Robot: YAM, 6 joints.
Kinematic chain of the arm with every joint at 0, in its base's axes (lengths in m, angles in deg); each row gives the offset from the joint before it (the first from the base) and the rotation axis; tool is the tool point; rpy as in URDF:
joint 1: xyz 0 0 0.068 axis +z
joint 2: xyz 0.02 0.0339 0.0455 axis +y
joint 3: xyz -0.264 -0.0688 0 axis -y
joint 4: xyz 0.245 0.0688 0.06 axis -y
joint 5: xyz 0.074 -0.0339 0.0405 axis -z
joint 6: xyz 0.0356 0 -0.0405 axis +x
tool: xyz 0 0 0 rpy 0 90 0
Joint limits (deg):
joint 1: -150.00..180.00
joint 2: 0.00..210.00
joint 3: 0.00..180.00
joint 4: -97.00..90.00
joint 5: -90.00..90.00
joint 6: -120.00..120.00
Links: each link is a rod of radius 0.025 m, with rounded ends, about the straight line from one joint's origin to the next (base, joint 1, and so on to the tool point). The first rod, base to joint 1, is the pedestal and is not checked.
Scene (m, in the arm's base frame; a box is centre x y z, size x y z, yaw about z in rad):
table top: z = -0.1
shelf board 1: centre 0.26 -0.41 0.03 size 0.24 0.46 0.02 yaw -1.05
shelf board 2: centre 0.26 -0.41 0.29 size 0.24 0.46 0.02 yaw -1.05
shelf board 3: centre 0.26 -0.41 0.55 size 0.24 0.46 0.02 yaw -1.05
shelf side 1: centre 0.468 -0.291 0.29 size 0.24 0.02 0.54 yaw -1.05
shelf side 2: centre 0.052 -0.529 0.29 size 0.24 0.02 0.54 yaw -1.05
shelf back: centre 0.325 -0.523 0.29 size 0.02 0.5 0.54 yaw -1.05
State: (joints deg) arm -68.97 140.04 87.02 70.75 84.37 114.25
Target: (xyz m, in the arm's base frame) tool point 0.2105 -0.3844 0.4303
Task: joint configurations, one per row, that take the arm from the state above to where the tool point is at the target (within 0.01 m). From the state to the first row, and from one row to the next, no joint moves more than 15 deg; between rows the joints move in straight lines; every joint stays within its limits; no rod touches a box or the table.
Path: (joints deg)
1: -70.77 131.19 72.28 72.69 85.78 114.25
2: -72.57 122.34 57.53 74.62 87.18 114.25
3: -74.37 113.49 42.79 76.56 88.59 114.25
4: -76.17 104.63 28.05 78.49 90.00 114.25
5: -68.90 97.12 40.50 80.22 90.00 114.25
6: -61.63 89.60 52.96 81.94 90.00 114.25
7: -54.36 82.08 65.41 83.67 90.00 114.25
8: -55.14 94.23 79.69 79.43 86.93 114.25
9: -55.92 106.37 93.97 75.19 83.87 114.25
10: -56.70 118.52 108.25 70.95 80.80 114.25

